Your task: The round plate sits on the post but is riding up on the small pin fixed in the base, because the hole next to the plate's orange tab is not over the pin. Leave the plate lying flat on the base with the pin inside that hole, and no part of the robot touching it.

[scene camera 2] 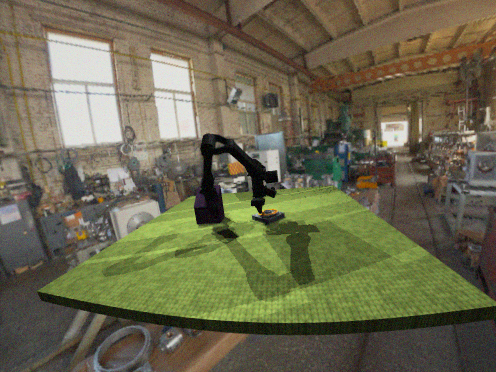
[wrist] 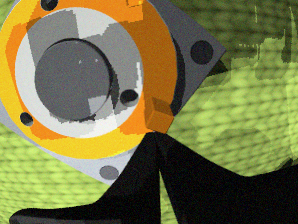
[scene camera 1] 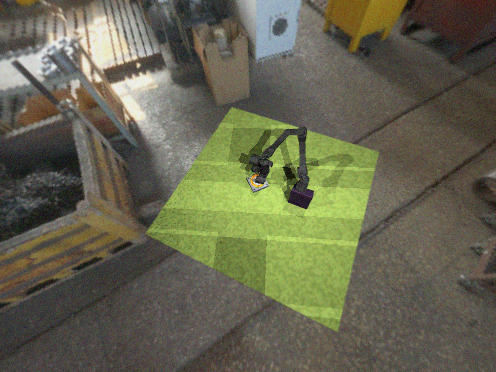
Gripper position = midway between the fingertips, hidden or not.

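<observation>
My gripper (wrist: pixel 154 139) is visible, together with a round plate (wrist: pixel 140 49) and a grey square base (wrist: pixel 73 78).
</observation>
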